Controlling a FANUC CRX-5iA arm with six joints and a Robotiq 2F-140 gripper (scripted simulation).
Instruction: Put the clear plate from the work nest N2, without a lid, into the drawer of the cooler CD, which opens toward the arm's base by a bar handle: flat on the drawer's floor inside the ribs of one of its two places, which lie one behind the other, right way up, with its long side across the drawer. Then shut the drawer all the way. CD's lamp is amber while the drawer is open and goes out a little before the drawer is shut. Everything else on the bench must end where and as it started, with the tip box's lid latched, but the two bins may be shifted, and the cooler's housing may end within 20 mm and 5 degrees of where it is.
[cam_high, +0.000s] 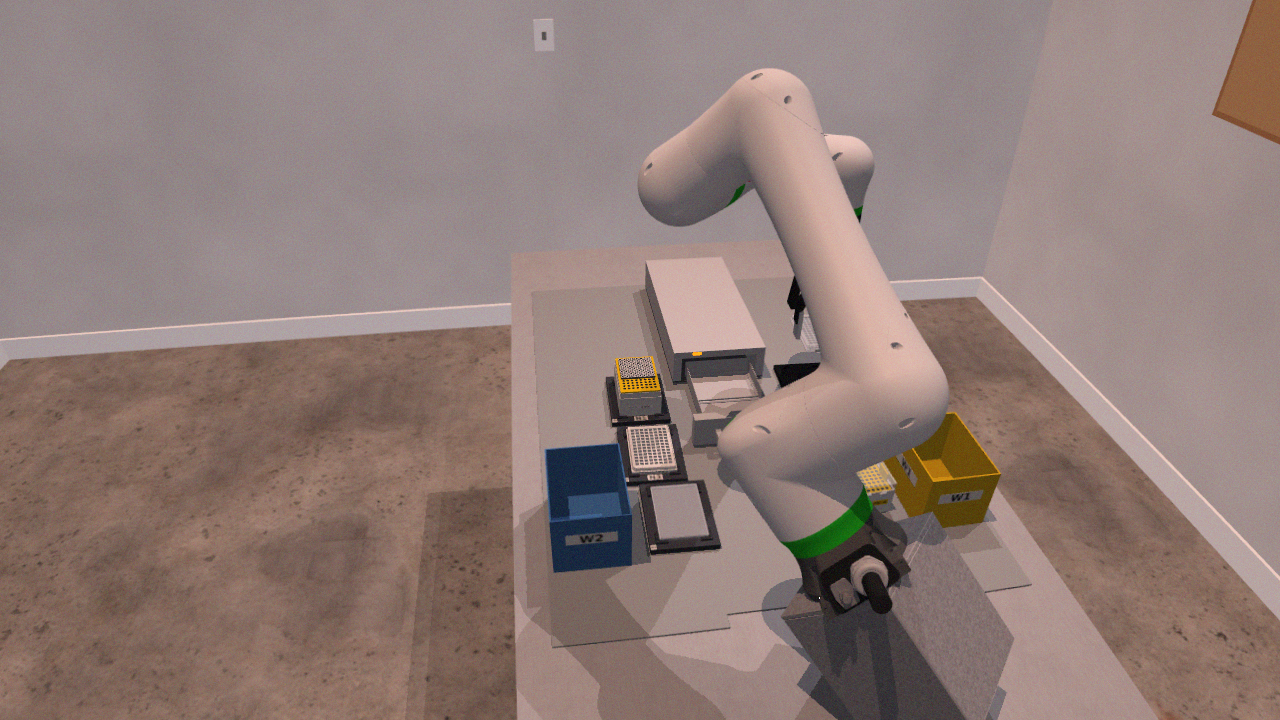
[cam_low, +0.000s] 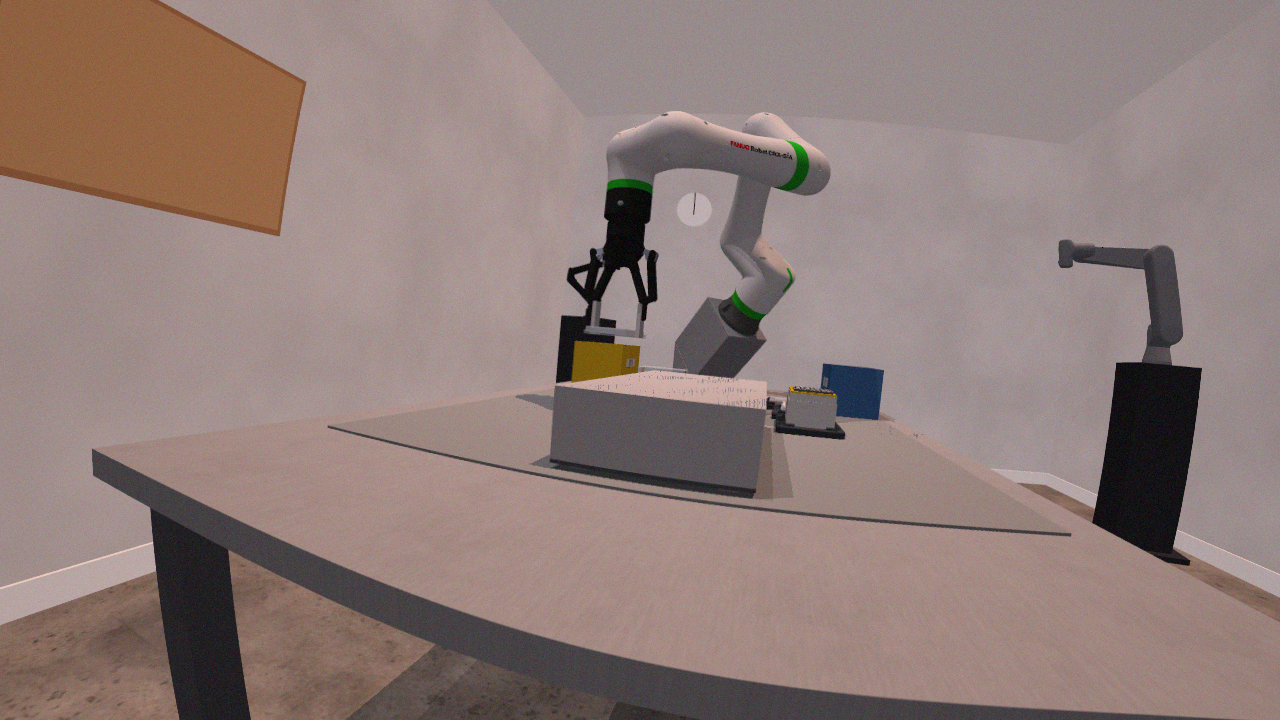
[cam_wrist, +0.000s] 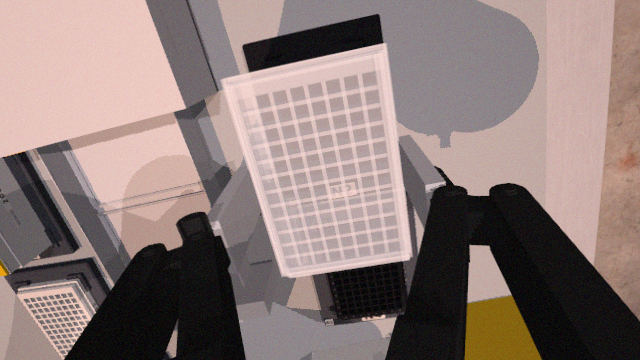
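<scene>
Right now the drawer is 17 cm to the left of my hand, 14 cm below it and 10 cm behind it. The rest, counted from my hand: yellow tip box: 36 cm to the left, 11 cm below, 10 cm behind; then black nest N2: 16 cm below; then black plate: 17 cm behind, 15 cm below, 5 cm to the right.
</scene>
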